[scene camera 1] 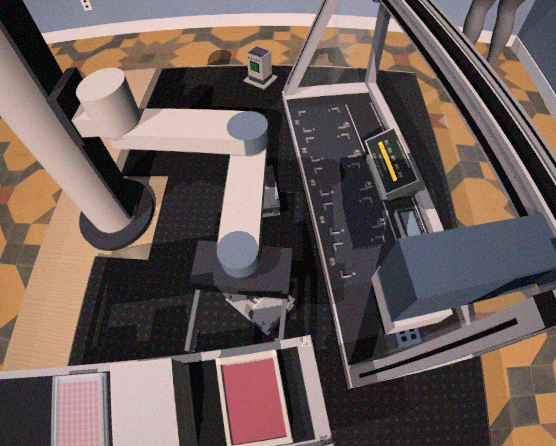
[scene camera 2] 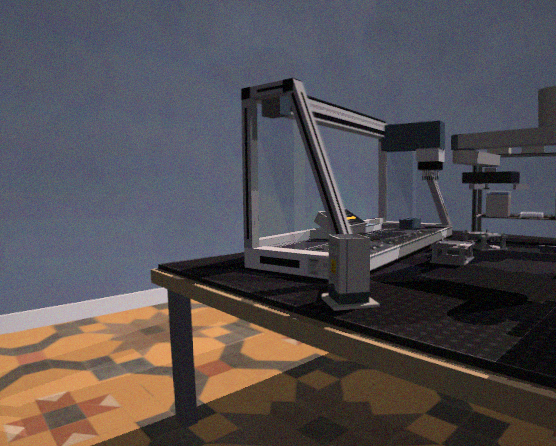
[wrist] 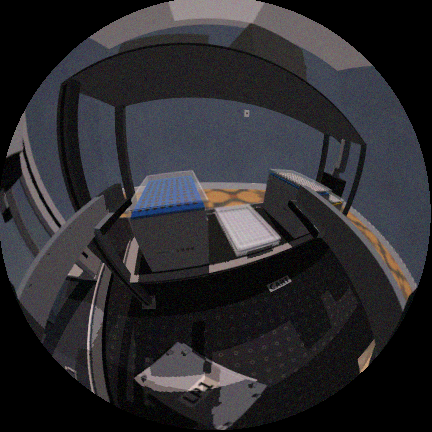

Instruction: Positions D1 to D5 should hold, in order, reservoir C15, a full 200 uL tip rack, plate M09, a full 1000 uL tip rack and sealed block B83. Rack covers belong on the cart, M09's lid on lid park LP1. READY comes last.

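Note:
My gripper (scene camera 1: pixel 238 320) (scene camera 2: pixel 495 187) (wrist: pixel 207 190) is open and empty, above and beside the grey lid park LP1 (scene camera 1: pixel 267 320) (wrist: pixel 172 365), facing the cart (wrist: pixel 235 267). In the wrist view, a covered blue tip rack (wrist: pixel 167 195) on a grey box stands at the cart's left, ahead between the fingers. A white lidded plate (wrist: pixel 247 230) lies in the middle, and a white-topped rack (wrist: pixel 300 180) stands at the right, partly behind a finger. Their labels are unreadable. In scene camera 1, the cart's upper shelf holds a red-filled tray (scene camera 1: pixel 255 400) and a pink gridded item (scene camera 1: pixel 80 410). Deck positions D1 to D5 (scene camera 1: pixel 320 145) show corner brackets.
The white-framed machine (scene camera 1: pixel 327 310) (scene camera 2: pixel 251 175) surrounds the deck, with a blue head (scene camera 1: pixel 465 265) (scene camera 2: pixel 415 136) over its near end. A tilted screen (scene camera 1: pixel 392 165) shows a yellow bar. A small device (scene camera 1: pixel 259 65) (scene camera 2: pixel 348 265) stands at the table's far edge. Posts hold up the cart's dark upper shelf (wrist: pixel 200 75).

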